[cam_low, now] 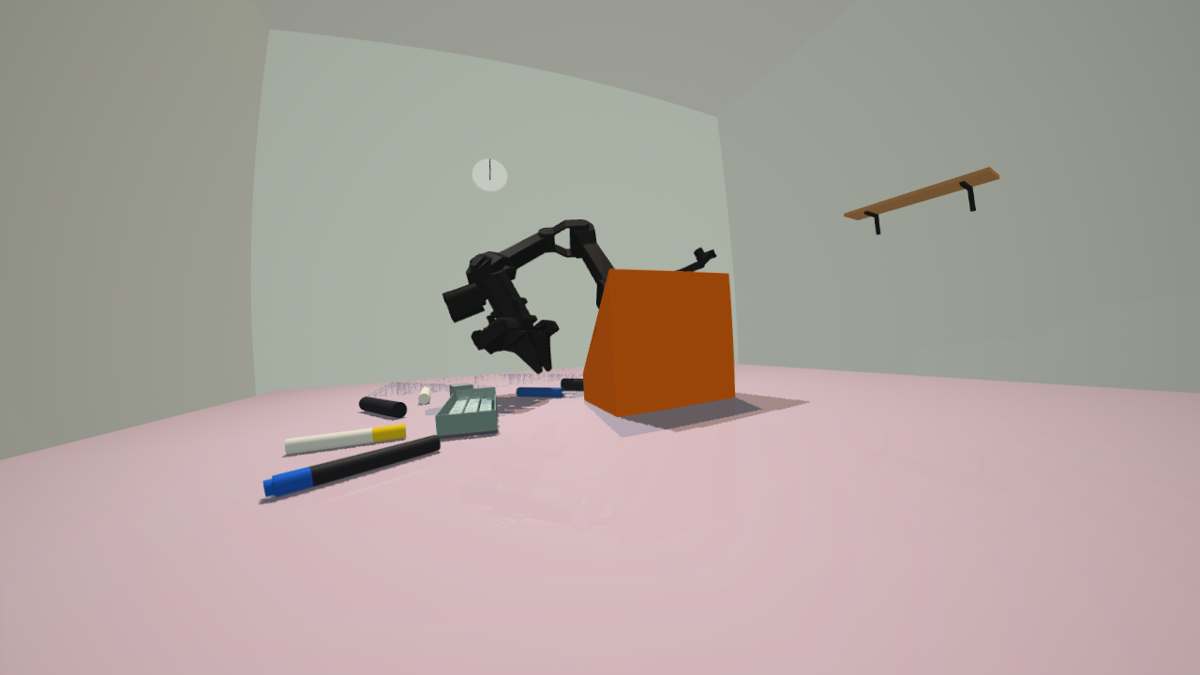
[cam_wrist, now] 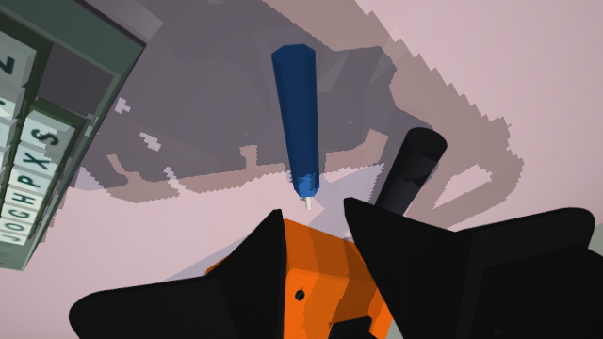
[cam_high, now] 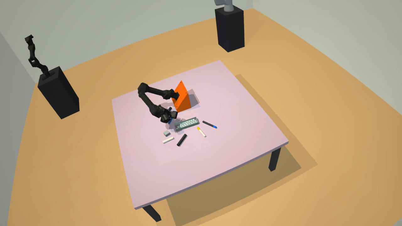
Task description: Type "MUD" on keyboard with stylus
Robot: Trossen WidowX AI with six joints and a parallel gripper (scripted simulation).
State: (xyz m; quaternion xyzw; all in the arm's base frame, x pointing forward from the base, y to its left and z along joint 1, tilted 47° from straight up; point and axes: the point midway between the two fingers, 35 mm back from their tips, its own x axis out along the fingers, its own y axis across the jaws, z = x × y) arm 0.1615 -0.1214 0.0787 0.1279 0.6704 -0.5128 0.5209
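The stylus is 10 mm behind my gripper tip, 10 mm to the left of it and 40 mm below it. Round my gripper tip: small grey block (140 mm ahead, 100 mm to the right, 30 mm below); white cylinder (210 mm ahead, 120 mm to the right, 40 mm below); stylus tip (40 mm behind, 30 mm to the left, 40 mm below).
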